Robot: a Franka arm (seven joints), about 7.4 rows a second.
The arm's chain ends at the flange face. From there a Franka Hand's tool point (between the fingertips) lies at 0.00 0.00 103.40 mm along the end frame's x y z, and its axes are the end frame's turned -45 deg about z.
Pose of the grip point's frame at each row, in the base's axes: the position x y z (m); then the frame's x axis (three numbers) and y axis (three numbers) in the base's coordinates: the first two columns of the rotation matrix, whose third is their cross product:
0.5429, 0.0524, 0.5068, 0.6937, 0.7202, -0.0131, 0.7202, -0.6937, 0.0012
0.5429, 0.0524, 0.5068, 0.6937, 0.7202, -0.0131, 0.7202, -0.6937, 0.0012
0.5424, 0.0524, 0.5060, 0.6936, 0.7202, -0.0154, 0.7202, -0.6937, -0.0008
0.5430, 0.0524, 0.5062, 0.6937, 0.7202, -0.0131, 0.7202, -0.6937, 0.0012
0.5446, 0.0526, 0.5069, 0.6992, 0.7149, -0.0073, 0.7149, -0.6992, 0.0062
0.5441, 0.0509, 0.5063, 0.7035, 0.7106, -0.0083, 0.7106, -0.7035, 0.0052
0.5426, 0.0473, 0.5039, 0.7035, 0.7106, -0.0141, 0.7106, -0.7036, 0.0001
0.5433, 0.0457, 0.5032, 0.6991, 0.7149, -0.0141, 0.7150, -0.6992, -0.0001
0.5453, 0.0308, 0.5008, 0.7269, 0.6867, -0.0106, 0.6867, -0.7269, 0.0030
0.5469, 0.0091, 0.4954, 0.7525, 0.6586, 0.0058, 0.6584, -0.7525, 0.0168
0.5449, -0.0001, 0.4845, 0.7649, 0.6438, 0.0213, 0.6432, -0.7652, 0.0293
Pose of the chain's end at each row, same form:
0.5438, 0.0535, 0.6102, 0.9998, 0.0187, -0.0084, 0.0187, -0.9998, 0.0101
0.5438, 0.0535, 0.6102, 0.9998, 0.0187, -0.0084, 0.0187, -0.9998, 0.0101
0.5436, 0.0535, 0.6094, 0.9997, 0.0187, -0.0115, 0.0188, -0.9998, 0.0103
0.5439, 0.0535, 0.6096, 0.9998, 0.0187, -0.0084, 0.0187, -0.9998, 0.0101
0.5447, 0.0536, 0.6103, 0.9999, 0.0111, -0.0008, 0.0111, -0.9999, 0.0095
0.5443, 0.0519, 0.6097, 0.9999, 0.0050, -0.0022, 0.0050, -0.9999, 0.0095
0.5436, 0.0483, 0.6073, 0.9999, 0.0049, -0.0099, 0.0050, -1.0000, 0.0100
0.5443, 0.0467, 0.6066, 0.9999, 0.0111, -0.0100, 0.0112, -0.9999, 0.0099
0.5459, 0.0318, 0.6042, 0.9996, -0.0284, -0.0054, -0.0284, -0.9996, 0.0096
0.5453, 0.0100, 0.5988, 0.9977, -0.0664, 0.0160, -0.0665, -0.9978, 0.0078
0.5413, 0.0008, 0.5878, 0.9957, -0.0858, 0.0358, -0.0861, -0.9963, 0.0057

